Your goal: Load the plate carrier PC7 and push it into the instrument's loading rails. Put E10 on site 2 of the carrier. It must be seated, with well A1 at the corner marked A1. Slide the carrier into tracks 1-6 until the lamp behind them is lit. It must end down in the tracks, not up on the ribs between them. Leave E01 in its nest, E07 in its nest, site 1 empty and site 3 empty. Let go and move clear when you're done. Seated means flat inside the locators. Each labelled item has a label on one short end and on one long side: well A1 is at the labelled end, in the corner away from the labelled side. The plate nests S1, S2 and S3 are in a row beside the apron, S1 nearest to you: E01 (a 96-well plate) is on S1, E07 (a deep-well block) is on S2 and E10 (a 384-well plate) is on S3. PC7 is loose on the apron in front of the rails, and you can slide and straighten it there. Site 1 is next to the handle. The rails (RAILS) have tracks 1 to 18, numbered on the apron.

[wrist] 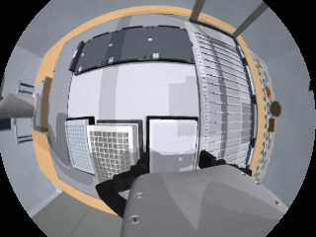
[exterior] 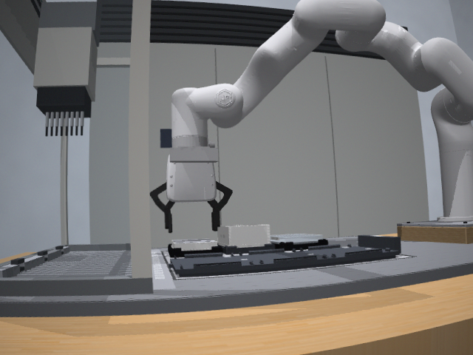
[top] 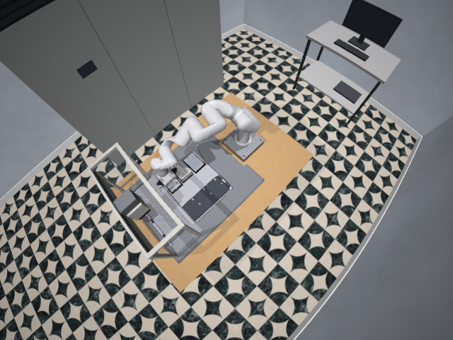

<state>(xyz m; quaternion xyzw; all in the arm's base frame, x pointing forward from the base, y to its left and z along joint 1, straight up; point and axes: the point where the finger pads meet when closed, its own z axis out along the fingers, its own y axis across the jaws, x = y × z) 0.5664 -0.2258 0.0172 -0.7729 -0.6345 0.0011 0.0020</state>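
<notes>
Now: the black plate nest 5 cm below my hand. The rest, counted from my hand: carrier PC7 (27 cm to the left, 6 cm behind, 4 cm below); then plate E01 (21 cm behind, 4 cm to the left, 4 cm below); then instrument frame post (38 cm to the left, 19 cm above, 17 cm ahead).
</notes>
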